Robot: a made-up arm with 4 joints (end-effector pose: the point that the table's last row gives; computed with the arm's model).
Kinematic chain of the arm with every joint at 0, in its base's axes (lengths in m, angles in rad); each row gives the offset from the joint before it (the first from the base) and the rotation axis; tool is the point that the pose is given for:
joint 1: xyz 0 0 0.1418 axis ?
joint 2: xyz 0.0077 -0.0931 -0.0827 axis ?
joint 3: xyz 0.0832 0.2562 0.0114 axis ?
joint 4: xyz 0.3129 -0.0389 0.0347 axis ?
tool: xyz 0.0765 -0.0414 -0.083
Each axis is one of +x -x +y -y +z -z.
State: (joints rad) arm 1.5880 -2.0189 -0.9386 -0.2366
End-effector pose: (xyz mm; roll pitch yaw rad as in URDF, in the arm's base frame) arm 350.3 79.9 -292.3 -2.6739 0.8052 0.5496
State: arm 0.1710 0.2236 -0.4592 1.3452
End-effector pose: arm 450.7 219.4 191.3 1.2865 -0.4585 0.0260
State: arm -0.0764 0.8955 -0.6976 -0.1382
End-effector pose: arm 416.2 183.4 59.7 -1.2271 -0.3706 0.6055
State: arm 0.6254 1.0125 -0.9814 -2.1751
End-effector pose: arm 211.0 283.5 325.1 -2.8079 -0.8785 0.5139
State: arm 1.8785 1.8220 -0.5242 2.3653
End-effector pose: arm 395.5 396.7 357.4 2.4305 -0.5233 -0.0326
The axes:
joint 1: +x
joint 2: -x
joint 3: +y
joint 4: +x

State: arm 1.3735 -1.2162 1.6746 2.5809
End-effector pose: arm 133.1 12.0 517.2 -2.2982 -1.0102 1.7669
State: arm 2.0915 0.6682 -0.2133 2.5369
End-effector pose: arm 454.7 -7.7 422.7 -2.3197 -0.0311 -0.2111
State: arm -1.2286 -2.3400 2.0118 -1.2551
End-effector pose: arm -31.6 270.4 154.1 0.5238 0.4126 2.0555
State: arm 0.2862 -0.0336 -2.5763 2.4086
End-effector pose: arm -274.7 171.3 285.4 -1.1067 -0.5334 -2.9448
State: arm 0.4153 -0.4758 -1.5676 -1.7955
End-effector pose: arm -1.4 -272.3 393.9 -0.2273 -0.6797 -1.5667
